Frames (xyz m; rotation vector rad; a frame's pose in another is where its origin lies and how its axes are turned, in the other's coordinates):
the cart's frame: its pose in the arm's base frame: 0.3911 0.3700 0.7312 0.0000 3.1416 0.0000
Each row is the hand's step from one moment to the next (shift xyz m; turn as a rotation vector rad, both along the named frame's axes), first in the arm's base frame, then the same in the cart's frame.
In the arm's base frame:
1: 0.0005 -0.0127 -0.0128 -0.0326 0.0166 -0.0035
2: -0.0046 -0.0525 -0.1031 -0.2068 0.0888 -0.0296
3: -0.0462 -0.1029 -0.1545 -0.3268 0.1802 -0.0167
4: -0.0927 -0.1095 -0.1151 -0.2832 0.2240 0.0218
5: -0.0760 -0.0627 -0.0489 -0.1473 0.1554 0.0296
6: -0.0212 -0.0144 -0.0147 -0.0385 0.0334 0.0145
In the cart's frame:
1: -0.0005 -0.0127 0.0128 0.0326 0.0166 0.0035
2: 0.0046 -0.0525 0.1031 0.2068 0.0888 0.0296
3: 0.0462 -0.1029 0.1545 0.3268 0.1802 0.0167
4: 0.0927 -0.1095 0.1151 0.2832 0.2240 -0.0218
5: 0.0760 -0.0627 0.0489 0.1473 0.1554 -0.0296
6: 0.0212 -0.0144 0.0147 0.0385 0.0334 -0.0145

